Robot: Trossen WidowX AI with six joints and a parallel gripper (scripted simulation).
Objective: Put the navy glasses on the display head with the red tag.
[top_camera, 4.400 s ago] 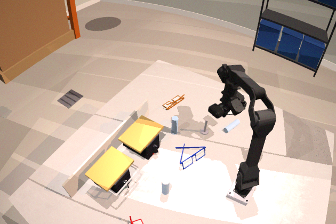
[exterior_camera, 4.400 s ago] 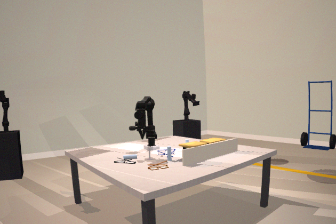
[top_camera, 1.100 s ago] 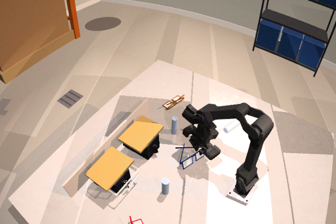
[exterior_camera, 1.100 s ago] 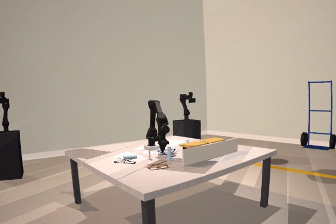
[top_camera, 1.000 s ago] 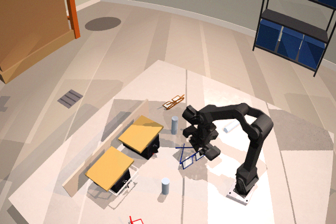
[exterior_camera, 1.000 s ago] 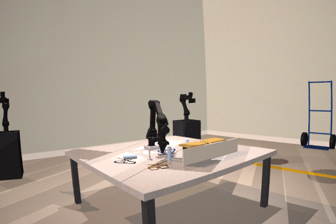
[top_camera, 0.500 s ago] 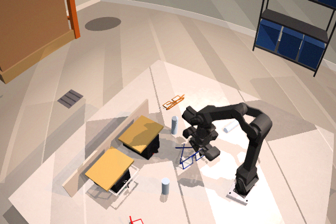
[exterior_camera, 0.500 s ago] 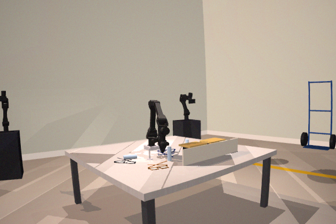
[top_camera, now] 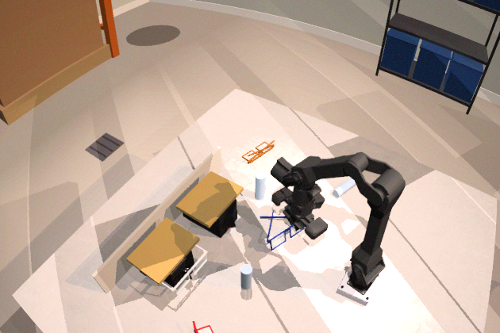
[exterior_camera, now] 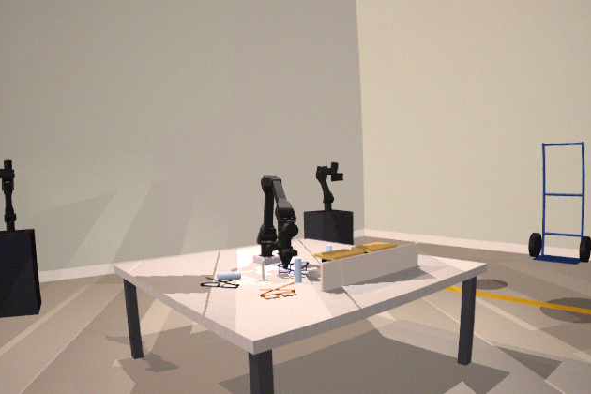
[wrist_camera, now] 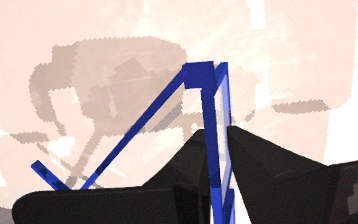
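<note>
The white post lies 70 mm ahead of my gripper tip, 140 mm to the right of it and 10 mm above it. From my gripper tip the other things lie so: low board: 300 mm ahead, 270 mm to the left, 40 mm above.
</note>
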